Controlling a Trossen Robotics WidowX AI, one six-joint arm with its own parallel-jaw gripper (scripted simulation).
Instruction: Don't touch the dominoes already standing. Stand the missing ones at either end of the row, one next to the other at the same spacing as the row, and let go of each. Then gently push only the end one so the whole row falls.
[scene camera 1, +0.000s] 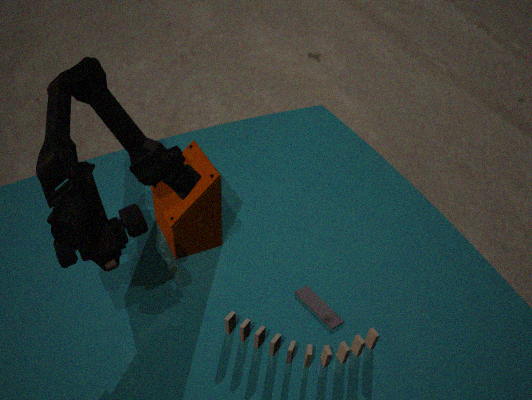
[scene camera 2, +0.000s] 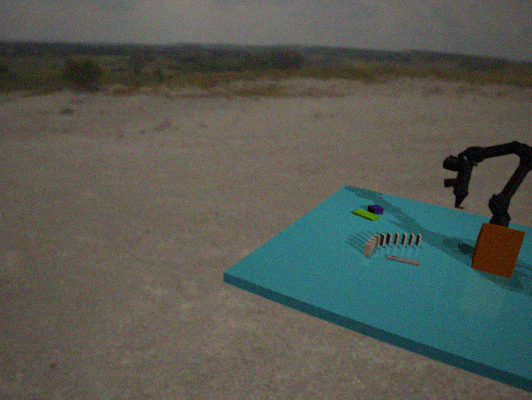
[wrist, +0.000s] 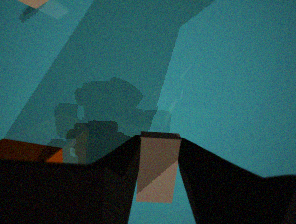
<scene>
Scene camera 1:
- gripper: 111, 266
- flat grey strip: 325, 313
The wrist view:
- gripper: 158, 142
</scene>
